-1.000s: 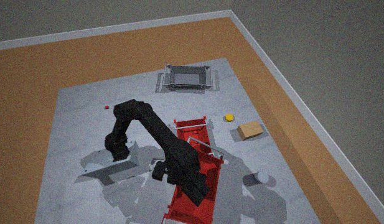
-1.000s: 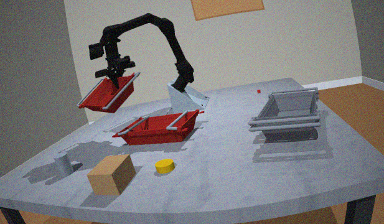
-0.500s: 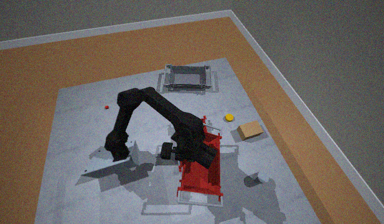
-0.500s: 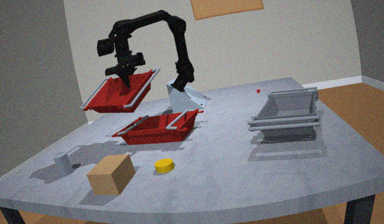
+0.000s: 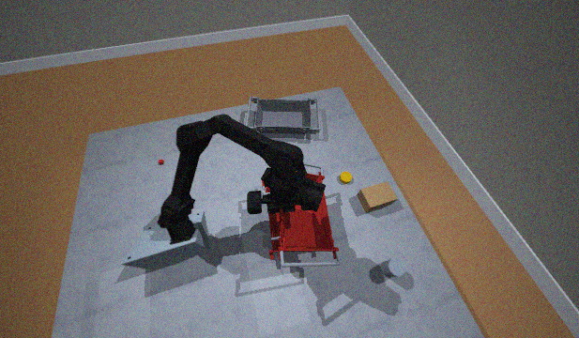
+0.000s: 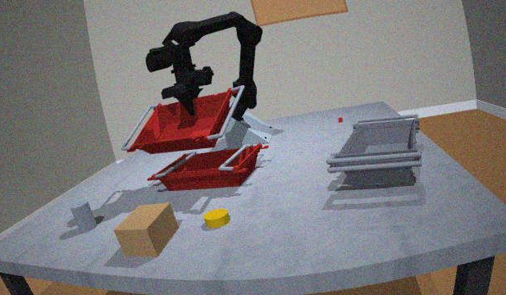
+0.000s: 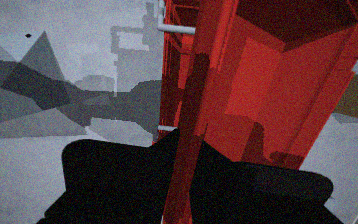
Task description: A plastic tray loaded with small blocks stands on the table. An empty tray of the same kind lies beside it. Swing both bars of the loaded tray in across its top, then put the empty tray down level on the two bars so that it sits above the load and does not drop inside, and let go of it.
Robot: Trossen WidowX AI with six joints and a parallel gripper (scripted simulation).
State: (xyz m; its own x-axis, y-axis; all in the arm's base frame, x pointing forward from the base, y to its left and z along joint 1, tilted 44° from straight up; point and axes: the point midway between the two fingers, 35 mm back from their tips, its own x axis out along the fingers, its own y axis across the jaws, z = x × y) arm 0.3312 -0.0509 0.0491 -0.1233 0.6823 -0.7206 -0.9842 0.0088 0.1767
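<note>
The red tray is 80 mm ahead of my gripper tip and 10 mm to the right of it. Round my gripper tip: tan box 400 mm ahead, 30 mm to the left, 150 mm below; grey cylinder 340 mm ahead, 230 mm to the right, 150 mm below; yellow disc 310 mm ahead, 140 mm to the left, 170 mm below.
</note>
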